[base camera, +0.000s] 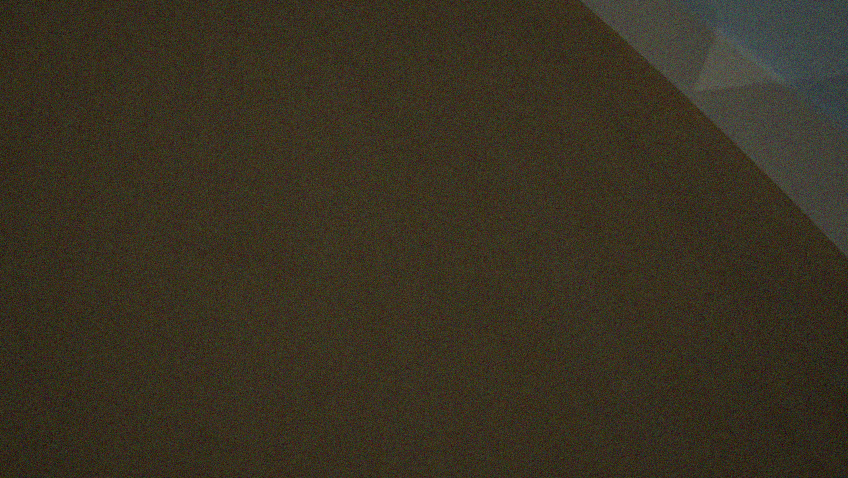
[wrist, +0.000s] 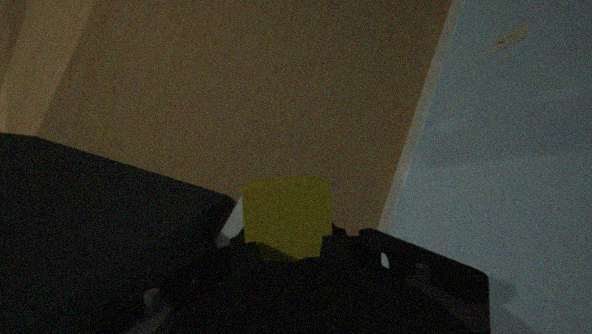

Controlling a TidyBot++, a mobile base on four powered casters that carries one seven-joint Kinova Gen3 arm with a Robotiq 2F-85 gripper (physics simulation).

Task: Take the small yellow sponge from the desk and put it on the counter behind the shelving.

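Frame: origin at the arm's base, x ahead, y left, z up, level; metres.
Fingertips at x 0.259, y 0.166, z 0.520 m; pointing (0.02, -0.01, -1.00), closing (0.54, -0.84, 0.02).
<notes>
A point is followed by its place in that frame.
The small yellow sponge (wrist: 287, 212) {x 0.282, y 0.182, z 0.580 m} shows at the lower middle of the wrist view, between the two black fingers. My gripper (wrist: 287, 229) {x 0.259, y 0.166, z 0.519 m} is shut on it, with a finger at each side. The sponge is above a broad brown surface (wrist: 260, 90) {x 0.592, y 0.457, z -0.397 m}; the frames do not show whether this is the desk or the counter. The sponge's lower part is hidden by the gripper. The sponge and gripper do not show in the base camera view.
A large dark shape (wrist: 100, 215) {x 0.013, y 0.480, z 0.190 m} lies at the left of the wrist view, beside the gripper. A pale blue-grey area (wrist: 515, 120) {x 0.773, y -0.370, z 0.113 m} lies beyond the brown surface's right edge. In the base camera view, a dark brown surface (base camera: 356, 237) {x 0.418, y 0.033, z -0.397 m} fills most of the view, with a paler strip (base camera: 766, 130) {x 0.506, y -0.408, z -0.357 m} at upper right.
</notes>
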